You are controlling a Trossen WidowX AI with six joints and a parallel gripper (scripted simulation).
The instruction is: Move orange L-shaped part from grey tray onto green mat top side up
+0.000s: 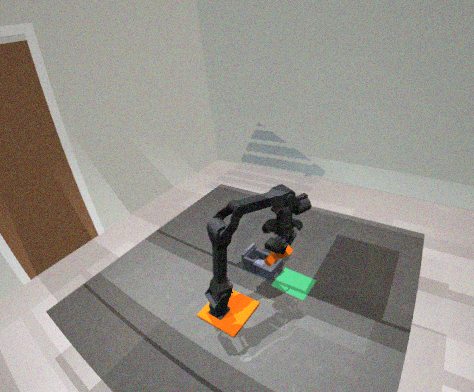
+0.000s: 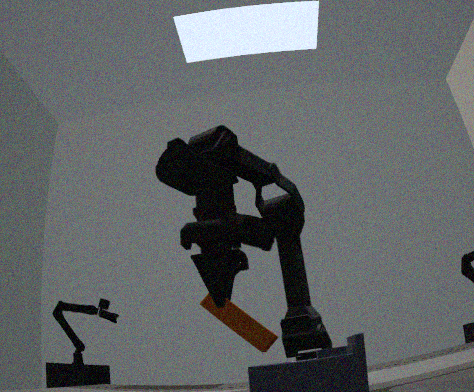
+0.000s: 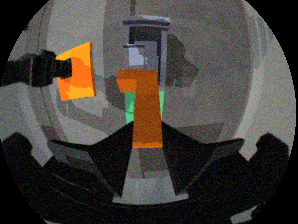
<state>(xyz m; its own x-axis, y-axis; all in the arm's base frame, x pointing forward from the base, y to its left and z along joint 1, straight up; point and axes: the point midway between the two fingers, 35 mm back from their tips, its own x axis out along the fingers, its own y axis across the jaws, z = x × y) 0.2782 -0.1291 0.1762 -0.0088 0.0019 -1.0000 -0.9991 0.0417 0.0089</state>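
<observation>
Right now my gripper tip is 17 cm above the green mat, 5 cm to the left of it and 1 cm past it. From my gripper tip the other things lie so: orange L-shaped part: 3 cm to the left, 3 cm below, 1 cm behind; tray wall: 10 cm below, 8 cm to the left, 4 cm ahead.
</observation>
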